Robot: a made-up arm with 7 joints.
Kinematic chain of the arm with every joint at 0, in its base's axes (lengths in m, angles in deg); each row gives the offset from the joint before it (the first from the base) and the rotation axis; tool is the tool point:
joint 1: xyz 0 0 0.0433 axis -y
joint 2: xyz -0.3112 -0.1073 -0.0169 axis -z
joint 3: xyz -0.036 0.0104 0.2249 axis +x
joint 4: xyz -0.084 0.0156 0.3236 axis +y
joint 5: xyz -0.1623 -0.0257 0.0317 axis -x
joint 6: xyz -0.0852 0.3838 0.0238 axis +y
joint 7: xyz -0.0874 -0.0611 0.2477 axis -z
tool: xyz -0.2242 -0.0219 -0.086
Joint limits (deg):
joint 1: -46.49..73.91
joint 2: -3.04..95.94
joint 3: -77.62..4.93
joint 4: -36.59..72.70
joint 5: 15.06..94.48
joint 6: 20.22..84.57
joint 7: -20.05..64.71
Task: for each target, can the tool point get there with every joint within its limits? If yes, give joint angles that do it. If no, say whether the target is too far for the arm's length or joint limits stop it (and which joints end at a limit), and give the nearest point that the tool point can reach.
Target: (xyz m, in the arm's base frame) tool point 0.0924 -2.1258 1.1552
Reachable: no: too far | nearest point 0.0655 -0.2710 0.8315 | short by 1.883 m
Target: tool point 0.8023 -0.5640 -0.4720
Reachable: no: joint limits stop it (at a limit: joint 1, joint 2, joint 4, joint 5) | nearest point 0.5657 -0.2111 -0.2309 | short by 0.489 m
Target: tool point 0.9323 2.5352 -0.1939
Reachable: no: too far | nearest point 0.2729 0.7867 0.2066 | short by 1.911 m
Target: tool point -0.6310 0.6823 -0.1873
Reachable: yes | joints 57.27 24.68 -30.64 60.24 75.66 44.68 28.31
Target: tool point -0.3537 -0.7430 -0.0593
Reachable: no: joint limits stop it (at a limit: joint 2, joint 3, joint 4, joint 5, joint 6, joint 7) | nearest point -0.4112 -0.3617 -0.0760 | short by 0.386 m
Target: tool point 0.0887 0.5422 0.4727
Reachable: yes | joints -17.51 54.79 -7.77 1.32 44.39 58.56 35.98
